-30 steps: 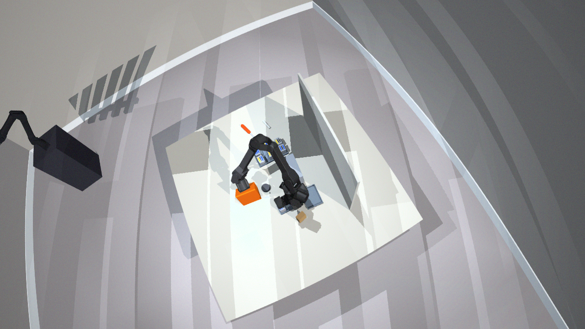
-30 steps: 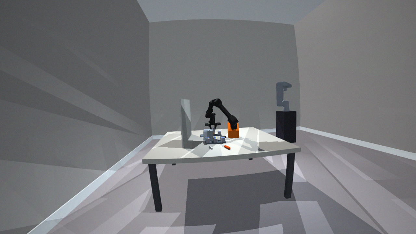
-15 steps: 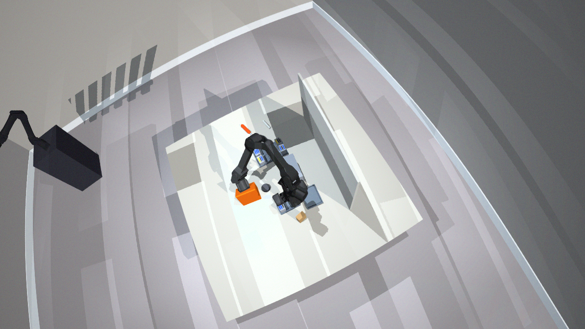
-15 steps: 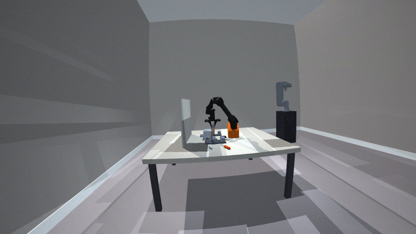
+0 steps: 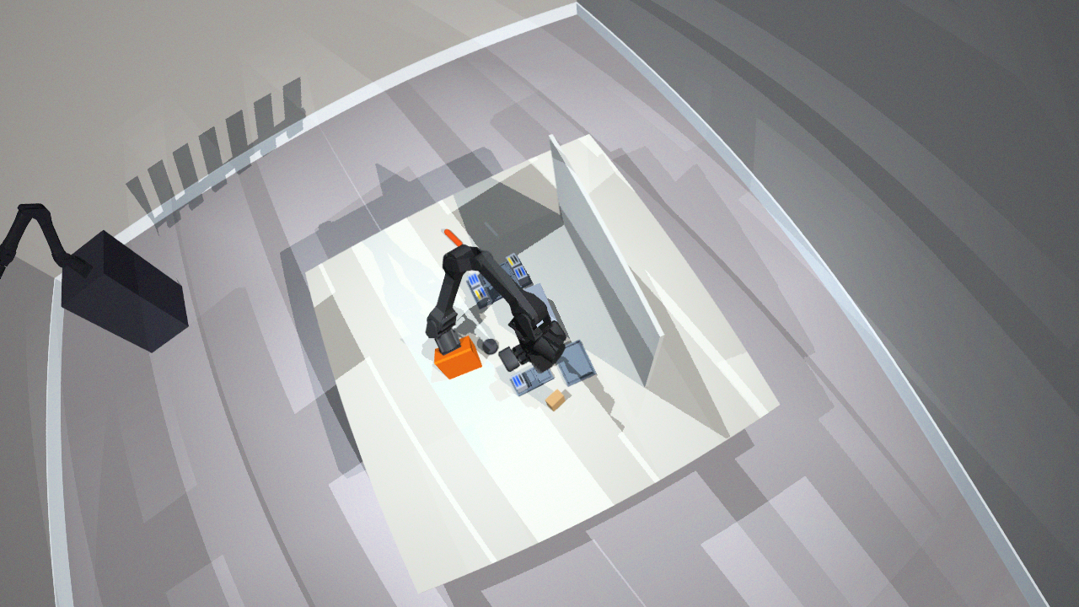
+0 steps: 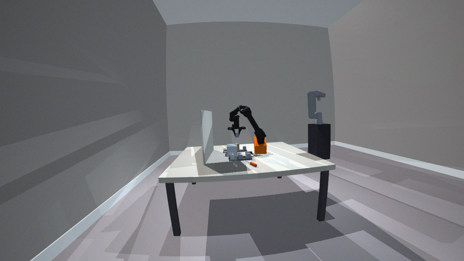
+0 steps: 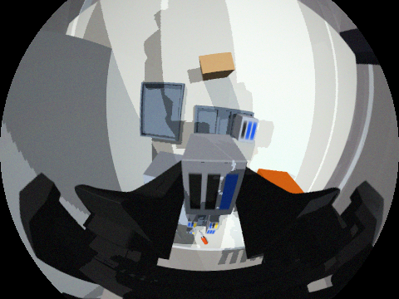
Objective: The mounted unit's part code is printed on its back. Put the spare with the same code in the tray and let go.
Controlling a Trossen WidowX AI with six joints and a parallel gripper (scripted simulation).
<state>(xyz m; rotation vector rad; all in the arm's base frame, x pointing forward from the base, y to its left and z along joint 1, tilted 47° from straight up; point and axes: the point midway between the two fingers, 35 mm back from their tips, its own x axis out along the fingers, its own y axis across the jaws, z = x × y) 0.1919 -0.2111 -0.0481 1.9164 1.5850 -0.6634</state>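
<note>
My gripper tip is now 10 cm short of the tray, 3 cm to the left of it and 16 cm above it. Also, from my gripper tip: cardboard box: 1 cm behind, 11 cm to the right, 13 cm below; then grey spare unit: 2 cm above; then flat dark holder: 4 cm behind, 16 cm below.
</note>
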